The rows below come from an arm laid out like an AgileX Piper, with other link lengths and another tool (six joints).
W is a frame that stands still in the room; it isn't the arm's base.
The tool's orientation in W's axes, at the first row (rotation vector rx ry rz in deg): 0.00, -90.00, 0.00
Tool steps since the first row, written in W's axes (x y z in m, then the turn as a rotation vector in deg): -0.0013, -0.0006, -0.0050, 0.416, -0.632, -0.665; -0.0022, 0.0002, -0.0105, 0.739, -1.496, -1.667; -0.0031, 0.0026, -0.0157, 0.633, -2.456, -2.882; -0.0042, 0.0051, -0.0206, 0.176, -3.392, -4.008; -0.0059, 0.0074, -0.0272, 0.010, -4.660, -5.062; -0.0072, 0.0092, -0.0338, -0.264, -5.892, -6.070; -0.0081, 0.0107, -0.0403, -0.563, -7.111, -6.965; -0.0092, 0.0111, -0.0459, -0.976, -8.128, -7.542; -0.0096, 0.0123, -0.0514, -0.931, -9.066, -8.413; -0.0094, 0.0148, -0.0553, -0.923, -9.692, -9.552
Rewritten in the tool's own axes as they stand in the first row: -0.0050, -0.0006, 0.0013, -0.665, -0.632, -0.416; -0.0105, 0.0002, 0.0022, -1.667, -1.496, -0.739; -0.0157, 0.0026, 0.0031, -2.882, -2.456, -0.633; -0.0206, 0.0051, 0.0042, -4.008, -3.392, -0.176; -0.0272, 0.0074, 0.0059, -5.062, -4.660, -0.010; -0.0338, 0.0092, 0.0072, -6.070, -5.892, 0.264; -0.0403, 0.0107, 0.0081, -6.965, -7.111, 0.563; -0.0459, 0.0111, 0.0092, -7.542, -8.128, 0.976; -0.0514, 0.0123, 0.0096, -8.413, -9.066, 0.931; -0.0553, 0.0148, 0.0094, -9.552, -9.692, 0.923
